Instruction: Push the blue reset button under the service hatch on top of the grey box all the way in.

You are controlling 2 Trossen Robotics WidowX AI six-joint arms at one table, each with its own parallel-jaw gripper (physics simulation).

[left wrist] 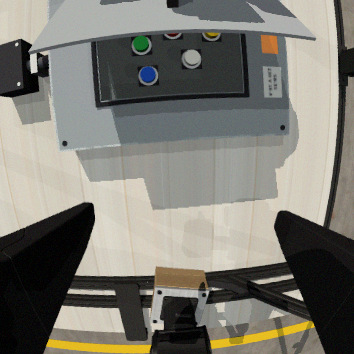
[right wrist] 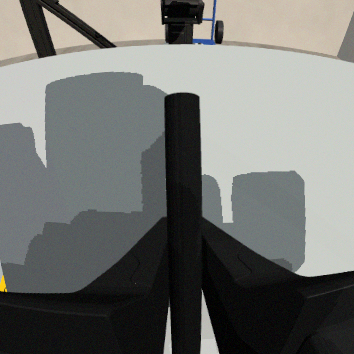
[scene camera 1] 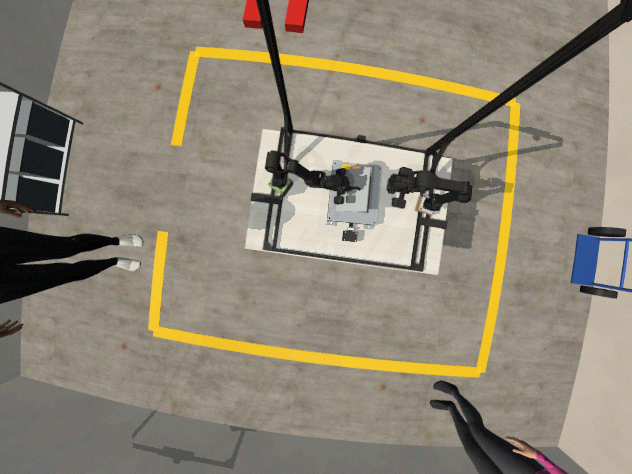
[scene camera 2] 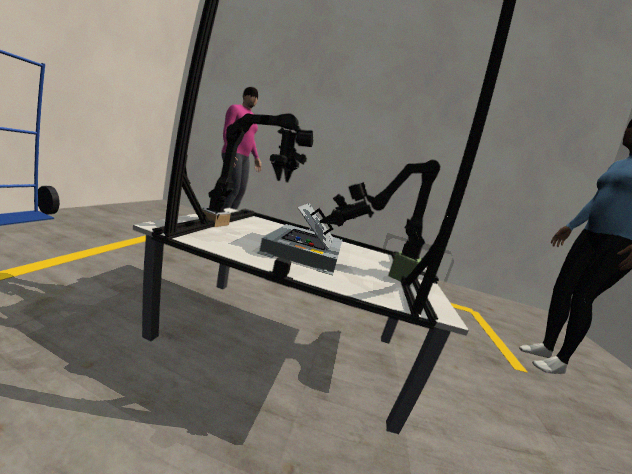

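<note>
The grey box [scene camera 1: 336,216] [scene camera 2: 285,251] [left wrist: 75,105] lies on the table. Its service hatch [scene camera 1: 360,205] [scene camera 2: 307,216] [left wrist: 90,31] is tilted up steeply. The blue reset button [scene camera 2: 298,238] [left wrist: 148,75] shows uncovered in the dark panel, nearest the hatch's free side; its depth is hard to tell. My right gripper [scene camera 2: 327,220] [right wrist: 180,224] is shut on the hatch's black handle [right wrist: 182,150]. My left gripper [scene camera 2: 283,179] [left wrist: 187,216] is open and empty, pointing down, high above the table and to the left of the box in scene camera 2.
Green [left wrist: 141,44], white [left wrist: 191,58], red [left wrist: 173,35] and yellow [left wrist: 212,36] buttons share the panel. A black block [scene camera 1: 350,235] [scene camera 2: 281,268] [left wrist: 17,67] stands beside the box. The raised hatch overhangs part of the panel. Black frame posts [scene camera 2: 189,102] rise at the table's sides.
</note>
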